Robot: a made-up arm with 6 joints. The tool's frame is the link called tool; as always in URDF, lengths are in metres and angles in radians.
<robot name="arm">
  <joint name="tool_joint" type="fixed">
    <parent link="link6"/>
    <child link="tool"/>
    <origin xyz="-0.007 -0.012 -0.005" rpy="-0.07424 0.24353 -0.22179"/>
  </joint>
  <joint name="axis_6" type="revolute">
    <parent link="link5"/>
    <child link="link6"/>
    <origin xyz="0.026 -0.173 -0.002" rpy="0 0 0"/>
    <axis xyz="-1 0 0"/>
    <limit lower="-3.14" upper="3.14"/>
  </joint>
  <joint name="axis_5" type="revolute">
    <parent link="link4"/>
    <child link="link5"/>
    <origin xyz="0.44 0.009 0.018" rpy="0 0 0"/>
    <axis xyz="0 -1 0"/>
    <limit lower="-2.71" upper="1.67"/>
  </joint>
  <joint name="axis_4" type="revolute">
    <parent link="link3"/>
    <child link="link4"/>
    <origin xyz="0.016 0.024 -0.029" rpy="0 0 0"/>
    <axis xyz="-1 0 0"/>
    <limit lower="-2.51" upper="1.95"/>
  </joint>
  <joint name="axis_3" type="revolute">
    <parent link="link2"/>
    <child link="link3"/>
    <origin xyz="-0.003 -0.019 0.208" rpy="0 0 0"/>
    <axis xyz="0 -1 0"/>
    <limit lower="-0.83" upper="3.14"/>
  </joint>
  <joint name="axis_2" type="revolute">
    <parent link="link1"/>
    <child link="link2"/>
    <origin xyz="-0.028 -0.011 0.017" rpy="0 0 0"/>
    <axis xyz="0 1 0"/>
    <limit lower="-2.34" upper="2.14"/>
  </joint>
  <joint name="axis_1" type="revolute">
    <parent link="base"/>
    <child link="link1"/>
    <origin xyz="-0.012 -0.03 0.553" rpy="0 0 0"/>
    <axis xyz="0 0 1"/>
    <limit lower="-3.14" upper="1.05"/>
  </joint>
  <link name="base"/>
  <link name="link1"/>
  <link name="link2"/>
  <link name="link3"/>
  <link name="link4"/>
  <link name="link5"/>
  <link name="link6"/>
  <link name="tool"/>
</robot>
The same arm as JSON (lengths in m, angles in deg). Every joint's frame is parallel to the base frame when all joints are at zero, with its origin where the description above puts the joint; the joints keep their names.
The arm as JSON. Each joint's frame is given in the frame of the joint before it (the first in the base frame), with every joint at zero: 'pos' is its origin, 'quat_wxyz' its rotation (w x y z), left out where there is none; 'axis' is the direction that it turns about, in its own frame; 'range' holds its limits. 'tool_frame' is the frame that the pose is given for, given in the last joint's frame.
{"length_unit": "m", "angle_unit": "deg", "joints": [
  {"joint": "axis_1", "pos": [-0.012, -0.03, 0.553], "axis": [0.0, 0.0, 1.0], "range": [-179.91, 60.16]},
  {"joint": "axis_2", "pos": [-0.028, -0.011, 0.017], "axis": [0.0, 1.0, 0.0], "range": [-134.07, 122.61]},
  {"joint": "axis_3", "pos": [-0.003, -0.019, 0.208], "axis": [0.0, -1.0, 0.0], "range": [-47.56, 179.91]},
  {"joint": "axis_4", "pos": [0.016, 0.024, -0.029], "axis": [-1.0, 0.0, 0.0], "range": [-143.81, 111.73]},
  {"joint": "axis_5", "pos": [0.44, 0.009, 0.018], "axis": [0.0, -1.0, 0.0], "range": [-155.27, 95.68]},
  {"joint": "axis_6", "pos": [0.026, -0.173, -0.002], "axis": [-1.0, 0.0, 0.0], "range": [-179.91, 179.91]}
], "tool_frame": {"pos": [-0.007, -0.012, -0.005], "quat_wxyz": [0.986318, -0.023177, 0.124712, -0.105293]}}

